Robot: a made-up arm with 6 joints.
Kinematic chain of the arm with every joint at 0, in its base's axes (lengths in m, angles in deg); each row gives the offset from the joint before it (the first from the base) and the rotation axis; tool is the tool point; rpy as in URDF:
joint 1: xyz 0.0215 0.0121 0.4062 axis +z
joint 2: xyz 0 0.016 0.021 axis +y
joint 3: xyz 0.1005 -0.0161 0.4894 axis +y
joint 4: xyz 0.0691 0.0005 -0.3 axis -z
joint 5: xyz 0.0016 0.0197 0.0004 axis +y
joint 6: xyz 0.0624 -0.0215 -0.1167 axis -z
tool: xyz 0.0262 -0.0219 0.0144 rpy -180 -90 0
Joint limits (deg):
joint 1: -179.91..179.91
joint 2: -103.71..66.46
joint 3: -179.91..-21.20
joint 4: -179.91..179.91
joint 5: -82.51..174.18
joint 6: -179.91..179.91
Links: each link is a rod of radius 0.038 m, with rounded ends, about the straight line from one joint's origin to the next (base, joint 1, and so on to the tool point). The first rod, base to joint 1, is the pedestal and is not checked.
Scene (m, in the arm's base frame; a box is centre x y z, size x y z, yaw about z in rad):
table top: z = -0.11
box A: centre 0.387 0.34 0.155 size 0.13 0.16 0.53 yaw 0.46
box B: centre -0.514 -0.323 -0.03 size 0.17 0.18 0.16 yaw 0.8
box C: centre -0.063 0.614 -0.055 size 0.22 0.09 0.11 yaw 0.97
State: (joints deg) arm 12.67 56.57 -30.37 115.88 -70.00 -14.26
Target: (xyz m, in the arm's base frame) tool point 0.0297 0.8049 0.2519
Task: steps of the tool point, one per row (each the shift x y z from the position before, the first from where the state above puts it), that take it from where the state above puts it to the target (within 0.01 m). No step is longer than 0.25 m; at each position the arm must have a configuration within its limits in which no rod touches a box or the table.
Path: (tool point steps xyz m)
1: 0.0656 0.0374 0.0095
2: 0.0663 0.0527 0.0361
3: 0.0555 0.0648 0.0661
4: 0.0330 0.0693 0.0949
5: -0.0228 0.1605 -0.0644
6: -0.0738 0.1571 -0.0680
7: -0.1238 0.1361 -0.0707
8: -0.1657 0.0979 -0.0721
9: -0.1940 0.0460 -0.0719

